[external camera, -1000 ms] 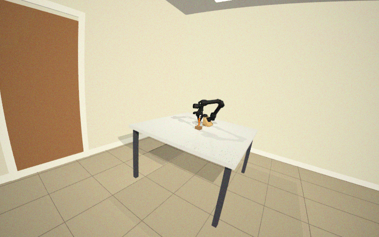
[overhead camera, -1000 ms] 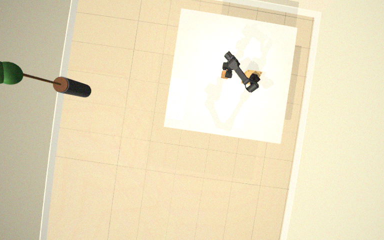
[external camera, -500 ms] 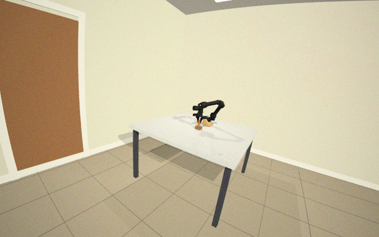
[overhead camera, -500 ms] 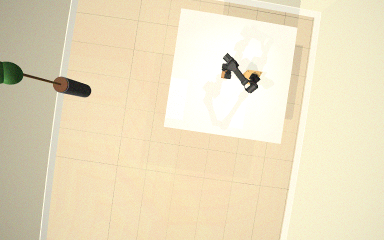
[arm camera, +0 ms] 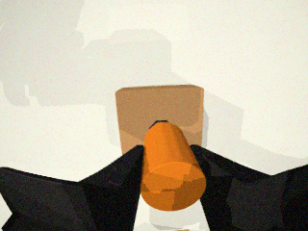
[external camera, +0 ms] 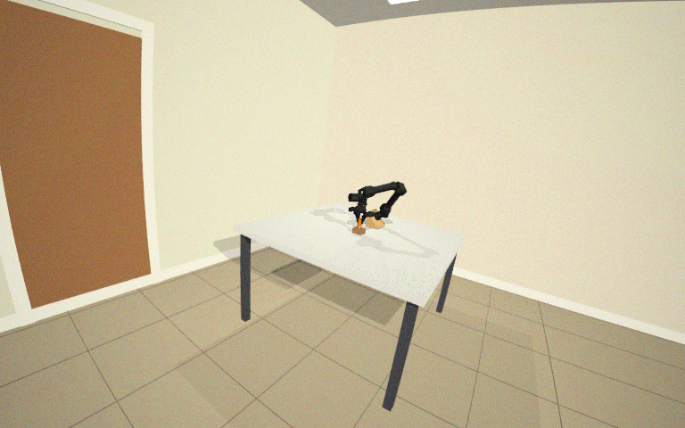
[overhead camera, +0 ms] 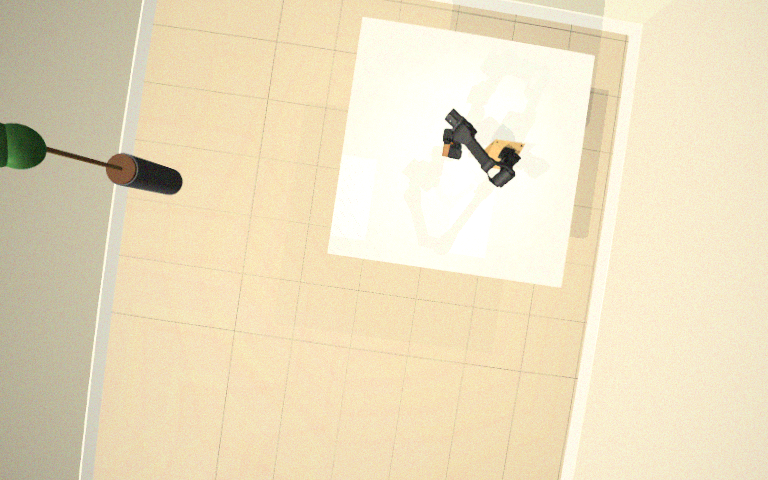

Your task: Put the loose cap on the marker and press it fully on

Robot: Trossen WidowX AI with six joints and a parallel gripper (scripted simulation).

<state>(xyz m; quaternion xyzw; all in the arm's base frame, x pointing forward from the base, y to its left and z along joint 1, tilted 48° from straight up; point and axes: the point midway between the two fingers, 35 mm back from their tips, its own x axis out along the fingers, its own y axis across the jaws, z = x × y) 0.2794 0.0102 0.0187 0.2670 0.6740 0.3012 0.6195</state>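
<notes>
Now: gripper tip 1 cm below the orange marker cap. The rest, counted from my gripper tip: brown holder block (5 cm below).
</notes>
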